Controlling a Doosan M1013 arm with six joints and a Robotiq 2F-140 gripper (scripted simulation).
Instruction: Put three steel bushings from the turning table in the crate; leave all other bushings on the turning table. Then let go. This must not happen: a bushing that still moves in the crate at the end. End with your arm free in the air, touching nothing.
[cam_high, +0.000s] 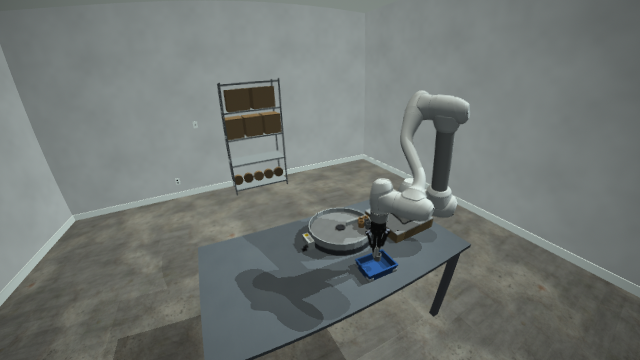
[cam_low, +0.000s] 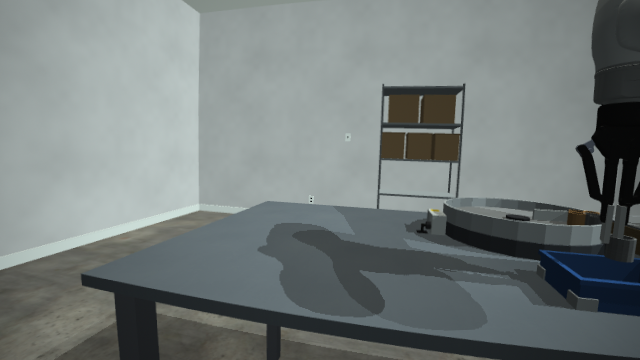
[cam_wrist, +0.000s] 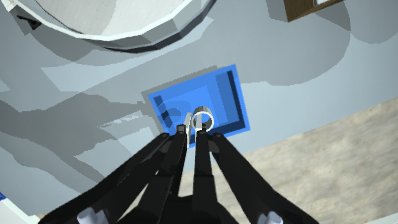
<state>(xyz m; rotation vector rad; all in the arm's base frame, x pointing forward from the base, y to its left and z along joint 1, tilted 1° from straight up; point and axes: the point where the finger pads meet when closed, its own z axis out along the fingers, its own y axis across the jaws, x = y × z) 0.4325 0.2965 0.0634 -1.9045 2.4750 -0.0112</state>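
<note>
Now: hand 10 cm above the blue crate and 1 cm past it. The rest, counted from my hand: turning table (37 cm to the right, 7 cm below, 5 cm ahead).
</note>
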